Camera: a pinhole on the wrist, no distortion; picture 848 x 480 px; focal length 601.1 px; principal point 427.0 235.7 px. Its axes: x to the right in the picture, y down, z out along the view. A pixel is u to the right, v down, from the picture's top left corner.
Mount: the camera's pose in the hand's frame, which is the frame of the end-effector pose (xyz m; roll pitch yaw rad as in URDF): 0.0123 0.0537 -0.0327 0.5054 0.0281 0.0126
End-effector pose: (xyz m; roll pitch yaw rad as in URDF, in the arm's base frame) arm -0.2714 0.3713 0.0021 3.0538 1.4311 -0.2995
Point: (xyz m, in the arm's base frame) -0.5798 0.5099 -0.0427
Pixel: 385.1 343.4
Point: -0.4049 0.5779 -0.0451
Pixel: 425.7 37.8
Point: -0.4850 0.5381 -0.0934
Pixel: 492.6 214.2
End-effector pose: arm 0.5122 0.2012 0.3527 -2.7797 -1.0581 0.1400
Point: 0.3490 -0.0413 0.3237
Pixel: behind the camera
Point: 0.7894 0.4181 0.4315
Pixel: 770.6 285.7
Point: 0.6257 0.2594 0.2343
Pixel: 229.8 444.3
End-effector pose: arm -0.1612 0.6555 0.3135 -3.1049 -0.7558 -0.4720
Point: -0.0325 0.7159 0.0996
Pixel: 213.2 201.9
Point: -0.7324 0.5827 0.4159
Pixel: behind the camera
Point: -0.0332 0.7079 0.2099
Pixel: 361.6 101.8
